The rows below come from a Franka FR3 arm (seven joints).
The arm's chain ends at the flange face. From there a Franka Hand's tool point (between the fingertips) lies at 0.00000 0.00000 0.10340 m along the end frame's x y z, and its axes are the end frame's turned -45 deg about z.
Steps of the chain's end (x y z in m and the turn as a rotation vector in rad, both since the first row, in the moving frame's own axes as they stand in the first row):
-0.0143 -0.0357 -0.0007 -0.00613 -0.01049 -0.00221
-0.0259 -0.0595 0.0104 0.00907 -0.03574 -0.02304
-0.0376 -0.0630 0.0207 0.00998 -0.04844 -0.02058
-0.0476 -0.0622 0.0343 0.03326 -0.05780 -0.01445
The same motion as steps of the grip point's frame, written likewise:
0.0139 -0.0357 -0.0007 0.00308 -0.01175 -0.00221
0.0218 -0.0636 0.0103 0.03169 -0.01886 -0.02304
0.0151 -0.0754 0.0206 0.04131 -0.02720 -0.02058
0.0085 -0.0843 0.0341 0.06439 -0.01735 -0.01445

